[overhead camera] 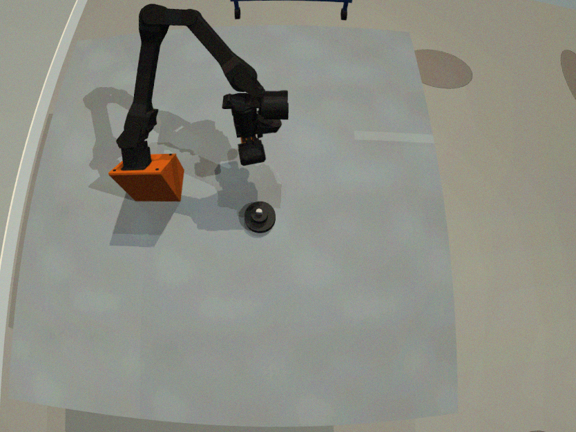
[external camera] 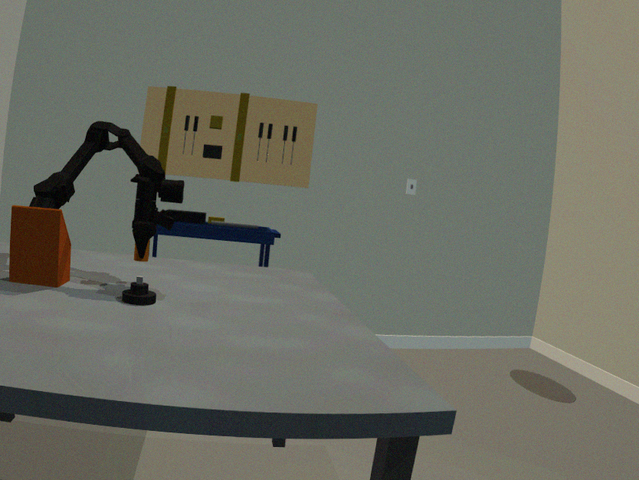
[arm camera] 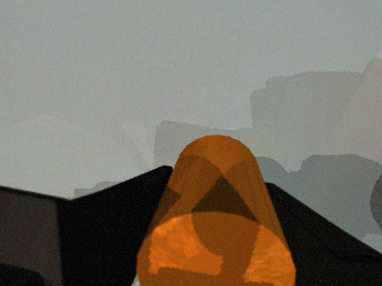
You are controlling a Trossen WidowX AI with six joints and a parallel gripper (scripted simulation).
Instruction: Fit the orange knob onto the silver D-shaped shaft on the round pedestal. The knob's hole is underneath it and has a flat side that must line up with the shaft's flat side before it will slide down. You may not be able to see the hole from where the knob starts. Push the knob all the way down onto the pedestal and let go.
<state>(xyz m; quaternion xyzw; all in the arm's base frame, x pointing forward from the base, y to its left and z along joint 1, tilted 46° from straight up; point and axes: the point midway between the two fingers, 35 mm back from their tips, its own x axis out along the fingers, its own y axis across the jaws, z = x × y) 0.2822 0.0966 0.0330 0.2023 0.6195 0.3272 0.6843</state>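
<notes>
Now: the round pedestal 180 mm to the right of my gripper tip, 50 mm below it and 30 mm ahead of it. Also, from my gripper tip: orange knob (30 mm above).
</notes>
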